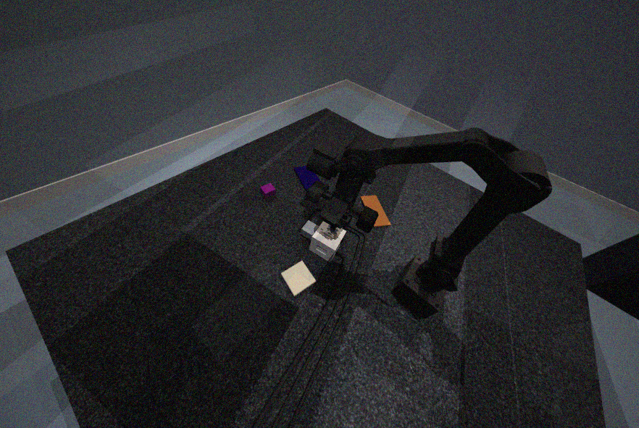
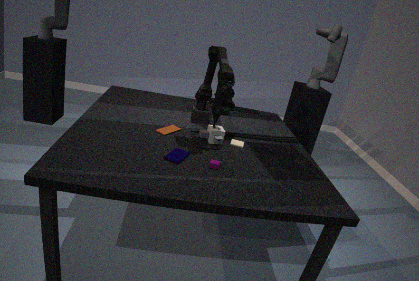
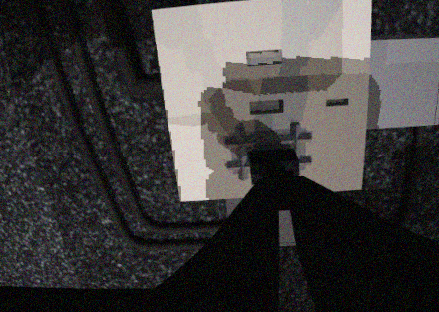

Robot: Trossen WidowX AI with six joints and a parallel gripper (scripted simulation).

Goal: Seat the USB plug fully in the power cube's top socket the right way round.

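Right now the dark USB plug is 2 cm below my gripper tip. Also, from my gripper tip: cream block (1 cm behind, 15 cm to the left, 11 cm below); magenta cube (29 cm ahead, 10 cm below); orange flat tile (4 cm behind, 23 cm to the right, 11 cm below).
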